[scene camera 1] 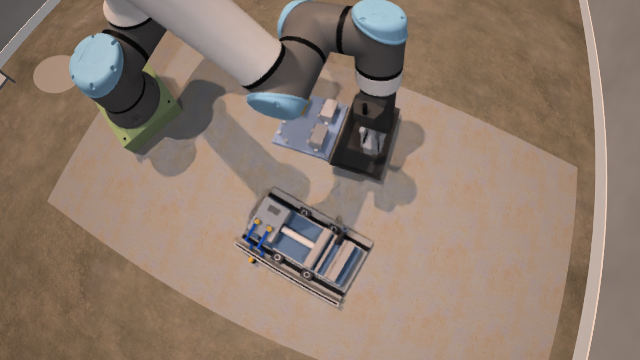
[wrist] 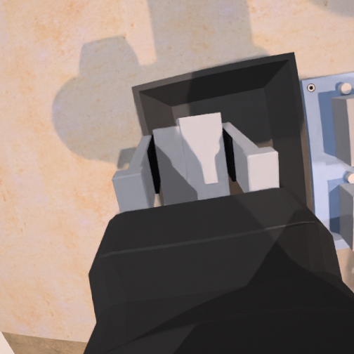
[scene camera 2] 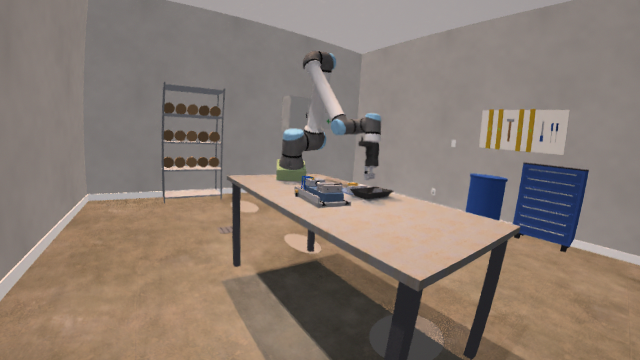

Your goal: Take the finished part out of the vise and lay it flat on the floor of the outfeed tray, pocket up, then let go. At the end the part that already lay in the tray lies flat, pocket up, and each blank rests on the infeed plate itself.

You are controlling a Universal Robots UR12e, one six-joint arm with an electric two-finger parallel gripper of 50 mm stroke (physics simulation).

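Pixels of known places: gripper, between the fingertips: (scene camera 1: 372, 146) (scene camera 2: 368, 177); arm's base, origin of its link: (scene camera 1: 133, 100) (scene camera 2: 291, 164).
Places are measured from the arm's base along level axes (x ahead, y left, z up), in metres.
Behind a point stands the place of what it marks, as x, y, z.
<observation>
My gripper (scene camera 1: 371, 140) @[0.741, -0.020, 0.014] (scene camera 2: 369, 173) @[0.741, -0.020, 0.014] (wrist: 188, 147) points down and is shut on a grey, blocky part (wrist: 200, 132), held between both fingers. In scene camera 2 it hangs above the black outfeed tray (scene camera 1: 356, 173) @[0.719, -0.065, -0.069] (scene camera 2: 372, 194) @[0.784, -0.022, -0.078] (wrist: 220, 80), with a gap below. Which way the part's pocket faces is not clear. The gripper hides much of the tray floor, and no second part can be made out there. The vise (scene camera 1: 272, 212) @[0.545, -0.227, -0.014] (scene camera 2: 327, 192) @[0.728, -0.332, -0.047] shows a gap between its jaws. Two grey blanks (scene camera 1: 328, 111) @[0.607, 0.101, -0.066] (scene camera 1: 318, 136) @[0.598, 0.016, -0.066] (wrist: 345, 130) stand on the blue infeed plate (scene camera 1: 300, 136) @[0.543, 0.022, -0.102] (wrist: 320, 165).
The infeed plate lies right beside the tray, with small light pins (wrist: 345, 88). The vise stands apart from the tray and carries blue handles (scene camera 1: 262, 241) @[0.542, -0.301, -0.001] with yellow ends. The arm's green base (scene camera 1: 150, 127) @[0.080, -0.062, -0.049] (scene camera 2: 291, 173) @[0.082, -0.057, -0.053] stands at the far end of the table (scene camera 2: 360, 225) @[1.028, -0.448, -0.110].
</observation>
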